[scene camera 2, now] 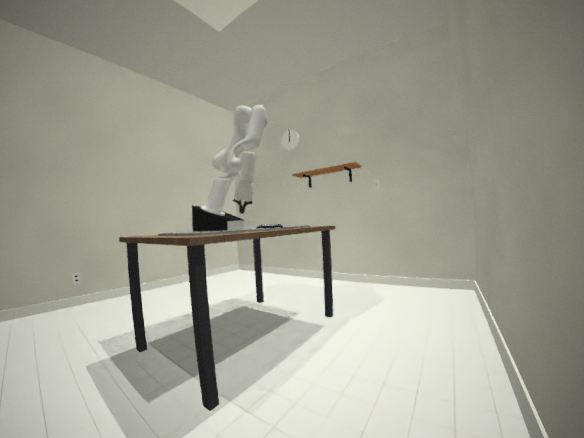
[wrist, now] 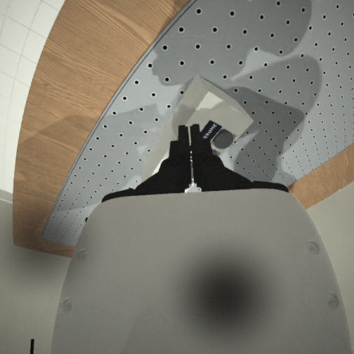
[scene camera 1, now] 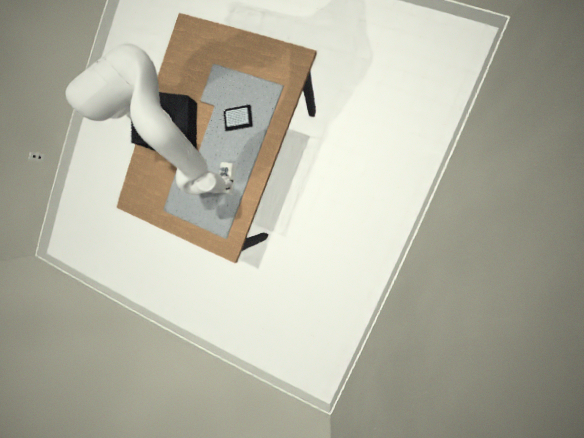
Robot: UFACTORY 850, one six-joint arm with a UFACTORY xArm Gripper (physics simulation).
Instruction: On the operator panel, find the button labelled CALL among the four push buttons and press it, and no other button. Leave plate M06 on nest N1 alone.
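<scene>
The pale operator panel (scene camera 1: 226, 165) (wrist: 213, 103) stands on the grey perforated board (scene camera 1: 260, 90) (wrist: 170, 37). In the wrist view a dark label (wrist: 210, 130) shows the letters "ESUME" beside a dark round button (wrist: 223, 139). Part of another button shows below it; the rest of the panel's face is hidden behind my fingers, and no CALL label can be read. My gripper (scene camera 2: 242, 211) (wrist: 189, 139) is shut and empty, pointing down above the panel, left of the ESUME label in the wrist view. A plate (scene camera 1: 237, 117) in a black frame lies apart from the panel; its marking cannot be read.
The wooden table (scene camera 1: 235, 29) (scene camera 2: 165, 241) (wrist: 75, 60) carries the board. The black mounting block (scene camera 1: 187, 110) (scene camera 2: 204, 220) stands at the arm's base. A wooden wall shelf (scene camera 2: 327, 171) hangs in the background, apart from the arm.
</scene>
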